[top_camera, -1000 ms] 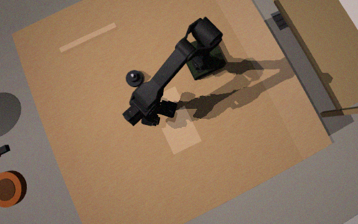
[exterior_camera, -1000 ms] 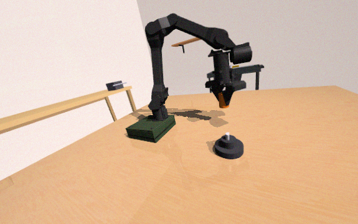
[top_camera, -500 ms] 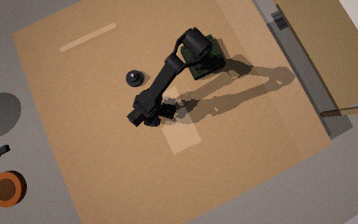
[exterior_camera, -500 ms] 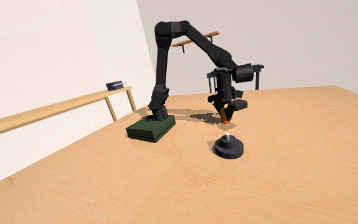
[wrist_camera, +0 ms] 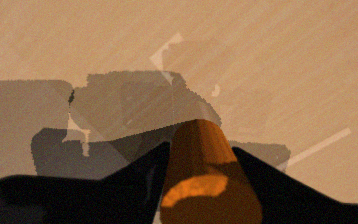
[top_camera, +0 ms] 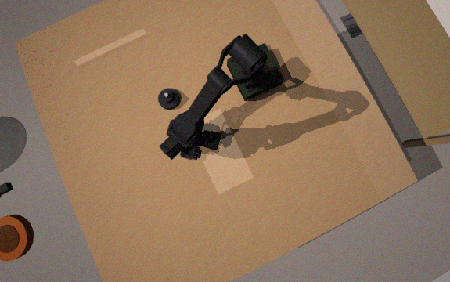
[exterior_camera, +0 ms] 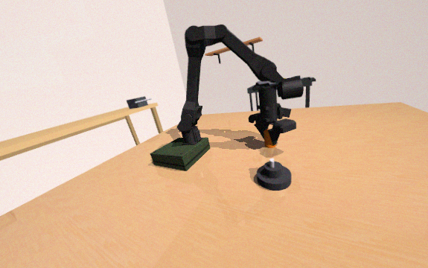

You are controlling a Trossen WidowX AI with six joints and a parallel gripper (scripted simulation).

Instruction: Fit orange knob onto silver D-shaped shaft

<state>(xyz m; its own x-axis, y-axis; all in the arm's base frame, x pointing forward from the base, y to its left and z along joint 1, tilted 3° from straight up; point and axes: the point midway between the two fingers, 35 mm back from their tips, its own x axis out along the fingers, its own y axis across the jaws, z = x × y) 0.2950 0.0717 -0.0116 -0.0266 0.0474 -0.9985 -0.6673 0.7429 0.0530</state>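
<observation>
Now: gripper tip 3 cm below the orange knob. From my gripper tip the other things lie so: black round pedestal: 20 cm to the right, 2 cm above, 1 cm ahead.
</observation>
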